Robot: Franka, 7 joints.
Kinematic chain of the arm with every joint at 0, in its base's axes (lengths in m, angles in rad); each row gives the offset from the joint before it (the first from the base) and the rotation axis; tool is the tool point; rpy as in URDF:
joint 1: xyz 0 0 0.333 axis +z
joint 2: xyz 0 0 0 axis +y
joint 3: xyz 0 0 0.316 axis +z
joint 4: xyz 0.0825 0 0 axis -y
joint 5: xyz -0.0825 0 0.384 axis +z
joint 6: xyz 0 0 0 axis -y
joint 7: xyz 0.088 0 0 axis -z
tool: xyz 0 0 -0.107 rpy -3.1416 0 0
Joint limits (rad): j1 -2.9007..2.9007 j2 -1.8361..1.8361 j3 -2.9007..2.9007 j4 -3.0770..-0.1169 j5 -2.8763..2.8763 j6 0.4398..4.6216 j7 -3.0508..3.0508
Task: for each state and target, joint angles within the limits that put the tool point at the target. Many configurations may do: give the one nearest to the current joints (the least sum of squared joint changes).
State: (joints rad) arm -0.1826 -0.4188 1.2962 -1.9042 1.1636 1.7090 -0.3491
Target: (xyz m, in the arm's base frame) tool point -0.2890 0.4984 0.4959
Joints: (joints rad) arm 0.2195 -0.4567 1.5436 -1.8561 1.1749 1.5695 -0.3491
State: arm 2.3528 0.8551 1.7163 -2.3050 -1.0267 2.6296 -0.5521
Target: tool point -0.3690 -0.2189 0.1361
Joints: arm 2.2988 0.9666 1.1085 -2.4776 -1.0261 2.4619 -0.5521
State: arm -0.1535 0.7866 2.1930 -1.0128 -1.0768 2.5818 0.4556
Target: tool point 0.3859 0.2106 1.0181
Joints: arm -0.3690 0.9104 2.3558 -1.0792 -1.0919 2.6358 0.4556
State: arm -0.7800 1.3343 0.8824 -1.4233 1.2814 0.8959 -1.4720
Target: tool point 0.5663 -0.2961 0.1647
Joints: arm -1.1206 1.3809 0.6744 -1.2837 1.3165 0.9228 -1.4720
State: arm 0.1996 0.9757 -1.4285 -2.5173 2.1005 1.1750 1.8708
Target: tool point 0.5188 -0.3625 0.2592
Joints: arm 0.2910 1.0611 -1.2748 -1.9428 2.2370 1.2836 1.8708
